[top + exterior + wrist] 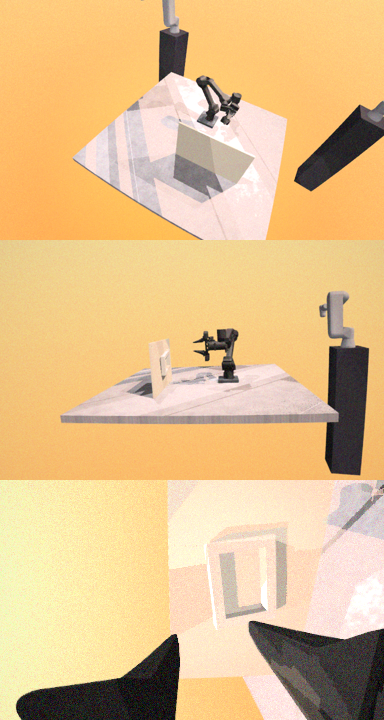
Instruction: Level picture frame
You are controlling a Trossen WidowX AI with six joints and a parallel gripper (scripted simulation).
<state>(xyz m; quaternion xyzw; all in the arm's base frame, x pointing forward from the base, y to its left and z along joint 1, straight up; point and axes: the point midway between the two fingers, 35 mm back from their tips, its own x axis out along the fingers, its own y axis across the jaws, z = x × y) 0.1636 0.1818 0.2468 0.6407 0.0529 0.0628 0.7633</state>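
My gripper tip is now 190 mm short of the pale picture frame, 20 mm to the right of it and 90 mm above it. Also, from my gripper tip: cream wall panel: 200 mm ahead, 30 mm to the left, 110 mm below.
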